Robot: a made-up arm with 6 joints. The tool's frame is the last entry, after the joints.
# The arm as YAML. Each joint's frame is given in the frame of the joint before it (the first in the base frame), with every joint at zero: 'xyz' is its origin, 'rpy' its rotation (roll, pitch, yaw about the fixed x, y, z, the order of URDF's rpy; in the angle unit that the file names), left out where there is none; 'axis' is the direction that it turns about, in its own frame. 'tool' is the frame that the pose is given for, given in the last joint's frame.
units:
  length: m
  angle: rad
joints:
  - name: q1
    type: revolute
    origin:
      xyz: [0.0, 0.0, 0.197]
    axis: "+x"
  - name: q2
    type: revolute
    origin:
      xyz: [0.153, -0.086, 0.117]
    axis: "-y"
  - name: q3
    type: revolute
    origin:
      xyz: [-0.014, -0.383, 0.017]
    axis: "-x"
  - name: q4
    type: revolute
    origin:
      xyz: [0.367, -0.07, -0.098]
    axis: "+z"
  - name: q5
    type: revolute
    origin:
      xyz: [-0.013, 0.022, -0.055]
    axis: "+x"
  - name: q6
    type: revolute
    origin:
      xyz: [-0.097, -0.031, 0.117]
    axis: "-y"
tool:
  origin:
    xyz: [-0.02, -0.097, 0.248]
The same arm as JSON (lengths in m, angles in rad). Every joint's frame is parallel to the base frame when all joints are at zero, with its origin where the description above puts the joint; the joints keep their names.
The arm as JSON. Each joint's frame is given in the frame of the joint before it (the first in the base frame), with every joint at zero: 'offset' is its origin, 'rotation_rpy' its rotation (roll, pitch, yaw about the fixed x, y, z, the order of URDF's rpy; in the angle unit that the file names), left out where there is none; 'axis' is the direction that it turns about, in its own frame. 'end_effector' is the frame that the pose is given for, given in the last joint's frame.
{"length_unit": "m", "angle_unit": "rad", "chain": [
  {"id": "q1", "offset": [0.0, 0.0, 0.197], "axis": [1.0, 0.0, 0.0]},
  {"id": "q2", "offset": [0.153, -0.086, 0.117], "axis": [0.0, -1.0, 0.0]},
  {"id": "q3", "offset": [-0.014, -0.383, 0.017], "axis": [-1.0, 0.0, 0.0]},
  {"id": "q4", "offset": [0.367, -0.07, -0.098], "axis": [0.0, 0.0, 1.0]},
  {"id": "q5", "offset": [-0.013, 0.022, -0.055], "axis": [1.0, 0.0, 0.0]},
  {"id": "q6", "offset": [-0.097, -0.031, 0.117], "axis": [0.0, -1.0, 0.0]}
], "end_effector": {"offset": [-0.02, -0.097, 0.248]}}

